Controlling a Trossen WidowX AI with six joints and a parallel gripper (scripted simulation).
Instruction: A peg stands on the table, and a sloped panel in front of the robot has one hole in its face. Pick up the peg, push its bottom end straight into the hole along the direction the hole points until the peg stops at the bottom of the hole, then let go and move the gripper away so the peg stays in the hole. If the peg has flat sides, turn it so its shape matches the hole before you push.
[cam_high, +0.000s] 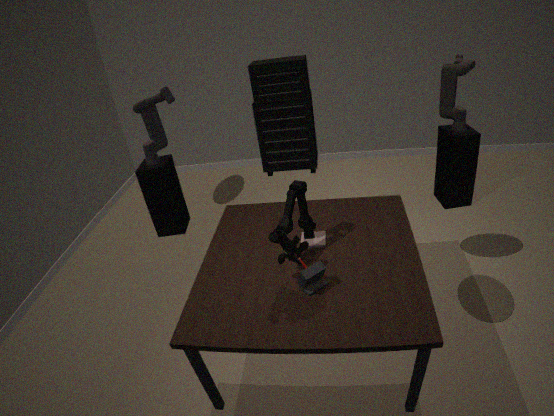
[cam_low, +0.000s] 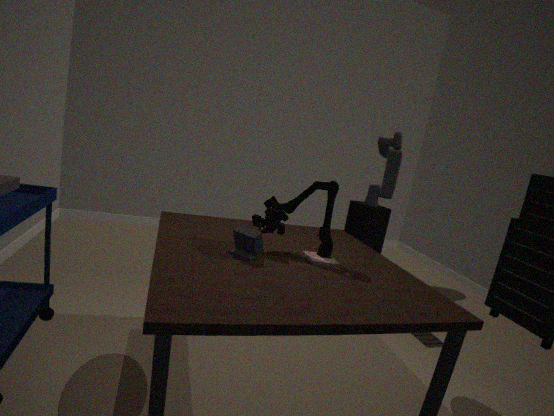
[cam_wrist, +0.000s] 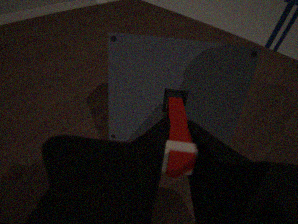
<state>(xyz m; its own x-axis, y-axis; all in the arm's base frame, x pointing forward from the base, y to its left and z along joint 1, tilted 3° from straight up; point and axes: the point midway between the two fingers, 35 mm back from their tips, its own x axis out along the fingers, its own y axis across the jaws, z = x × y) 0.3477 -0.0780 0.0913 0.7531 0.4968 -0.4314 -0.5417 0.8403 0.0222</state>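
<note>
Right now the red peg is 10 mm behind my gripper tip, 10 mm to the right of it and 10 mm above it. Round my gripper tip: grey sloped panel block (60 mm ahead, 40 mm to the left, 30 mm below).
</note>
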